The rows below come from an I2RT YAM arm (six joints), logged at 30 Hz.
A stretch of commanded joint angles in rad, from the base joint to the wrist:
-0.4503, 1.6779, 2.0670, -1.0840, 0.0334, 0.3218
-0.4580, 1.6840, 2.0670, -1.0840, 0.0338, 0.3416
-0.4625, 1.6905, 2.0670, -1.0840, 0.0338, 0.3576
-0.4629, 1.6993, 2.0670, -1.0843, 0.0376, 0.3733
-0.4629, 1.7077, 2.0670, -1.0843, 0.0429, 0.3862
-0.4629, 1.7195, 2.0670, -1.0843, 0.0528, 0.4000
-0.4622, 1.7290, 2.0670, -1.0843, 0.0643, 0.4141
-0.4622, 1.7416, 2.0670, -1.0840, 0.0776, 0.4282
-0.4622, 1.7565, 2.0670, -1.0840, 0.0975, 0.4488
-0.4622, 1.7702, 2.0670, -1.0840, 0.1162, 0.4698
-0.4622, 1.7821, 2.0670, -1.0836, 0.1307, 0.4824
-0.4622, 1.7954, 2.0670, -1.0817, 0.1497, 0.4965
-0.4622, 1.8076, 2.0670, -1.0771, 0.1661, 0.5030
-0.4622, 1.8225, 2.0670, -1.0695, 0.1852, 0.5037
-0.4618, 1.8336, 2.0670, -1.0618, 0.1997, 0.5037
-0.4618, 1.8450, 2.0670, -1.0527, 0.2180, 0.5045
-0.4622, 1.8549, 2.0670, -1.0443, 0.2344, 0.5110
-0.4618, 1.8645, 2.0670, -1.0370, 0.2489, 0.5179
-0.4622, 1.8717, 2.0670, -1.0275, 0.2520, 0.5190
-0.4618, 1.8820, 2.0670, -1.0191, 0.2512, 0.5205
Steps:
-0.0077, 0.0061, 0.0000, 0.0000, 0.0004, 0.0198
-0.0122, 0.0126, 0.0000, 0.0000, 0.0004, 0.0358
-0.0126, 0.0214, 0.0000, -0.0003, 0.0042, 0.0515
-0.0126, 0.0298, 0.0000, -0.0003, 0.0095, 0.0644
-0.0126, 0.0416, 0.0000, -0.0003, 0.0194, 0.0782
-0.0119, 0.0511, 0.0000, -0.0003, 0.0309, 0.0923
-0.0119, 0.0637, 0.0000, 0.0000, 0.0442, 0.1064
-0.0119, 0.0786, 0.0000, 0.0000, 0.0641, 0.1270
-0.0119, 0.0923, 0.0000, 0.0000, 0.0828, 0.1480
-0.0119, 0.1042, 0.0000, 0.0004, 0.0973, 0.1606
-0.0119, 0.1175, 0.0000, 0.0023, 0.1163, 0.1747
-0.0119, 0.1297, 0.0000, 0.0069, 0.1327, 0.1812
-0.0119, 0.1446, 0.0000, 0.0145, 0.1518, 0.1819
-0.0115, 0.1557, 0.0000, 0.0222, 0.1663, 0.1819
-0.0115, 0.1671, 0.0000, 0.0313, 0.1846, 0.1827
-0.0119, 0.1770, 0.0000, 0.0397, 0.2010, 0.1892
-0.0115, 0.1866, 0.0000, 0.0470, 0.2155, 0.1961
-0.0119, 0.1938, 0.0000, 0.0565, 0.2186, 0.1972
-0.0115, 0.2041, 0.0000, 0.0649, 0.2178, 0.1987

